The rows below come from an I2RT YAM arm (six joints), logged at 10 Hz.
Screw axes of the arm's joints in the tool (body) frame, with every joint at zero. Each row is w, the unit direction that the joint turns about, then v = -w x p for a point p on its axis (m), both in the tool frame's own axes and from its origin. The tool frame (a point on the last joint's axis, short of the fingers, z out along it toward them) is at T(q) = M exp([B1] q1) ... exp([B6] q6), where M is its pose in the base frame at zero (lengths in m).
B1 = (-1, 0, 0, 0, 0.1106, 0)
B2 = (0, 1, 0, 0.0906, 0, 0.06)
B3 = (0, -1, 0, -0.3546, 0, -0.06)
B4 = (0, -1, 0, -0.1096, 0, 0)
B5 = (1, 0, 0, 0, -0.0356, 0)
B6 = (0, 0, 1, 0, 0, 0)
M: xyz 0.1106 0 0.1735 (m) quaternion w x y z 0.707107 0 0.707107 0
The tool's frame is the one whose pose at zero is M.
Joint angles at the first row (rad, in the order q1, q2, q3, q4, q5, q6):
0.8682, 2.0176, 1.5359, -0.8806, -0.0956, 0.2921
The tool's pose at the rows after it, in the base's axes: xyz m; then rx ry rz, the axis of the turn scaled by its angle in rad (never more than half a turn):
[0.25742 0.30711 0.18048 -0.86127 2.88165 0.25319]
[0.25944 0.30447 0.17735 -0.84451 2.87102 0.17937]
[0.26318 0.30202 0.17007 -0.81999 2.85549 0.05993]
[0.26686 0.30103 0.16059 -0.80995 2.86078 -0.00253]
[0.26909 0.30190 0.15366 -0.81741 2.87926 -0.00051]
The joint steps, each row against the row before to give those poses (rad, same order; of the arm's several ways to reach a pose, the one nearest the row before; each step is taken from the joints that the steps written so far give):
-0.0015, 0.0050, -0.0064, -0.0018, 0.0227, 0.0009
-0.0035, 0.0040, -0.0058, 0.0001, 0.0512, 0.0000
-0.0039, 0.0178, -0.0020, -0.0013, 0.0809, 0.0021
-0.0056, 0.0261, 0.0015, 0.0006, 0.0339, 0.0003
-0.0038, 0.0221, 0.0061, 0.0003, -0.0125, -0.0038

